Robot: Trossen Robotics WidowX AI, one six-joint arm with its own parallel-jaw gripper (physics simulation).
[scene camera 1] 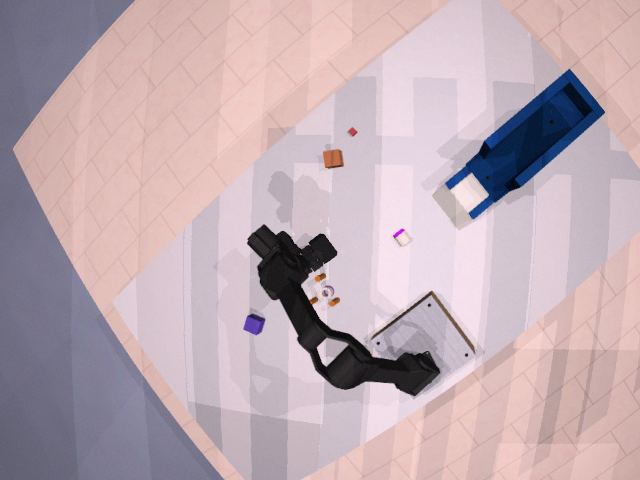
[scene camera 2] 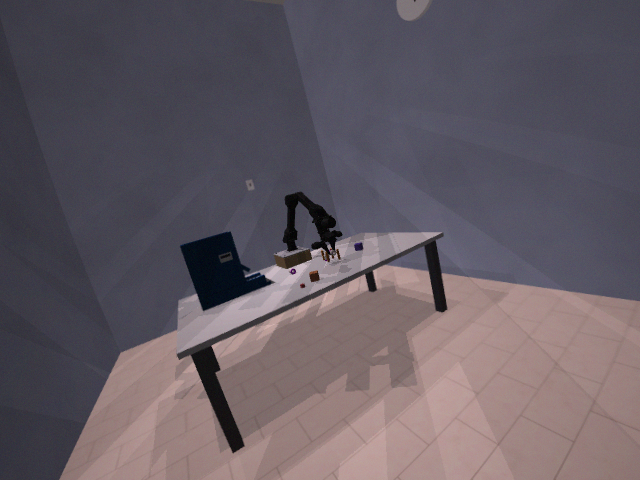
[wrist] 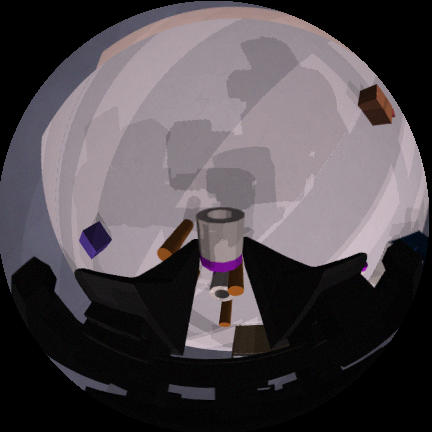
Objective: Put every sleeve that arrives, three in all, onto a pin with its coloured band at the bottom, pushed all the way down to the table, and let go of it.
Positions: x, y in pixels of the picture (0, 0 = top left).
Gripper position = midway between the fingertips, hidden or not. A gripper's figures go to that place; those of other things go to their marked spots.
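Labels:
My gripper (wrist: 220, 243) is 100 mm from the lens. An orange block (wrist: 366, 102) is 240 mm from the lens, while a purple cube (wrist: 94, 238) is 250 mm from the lens.

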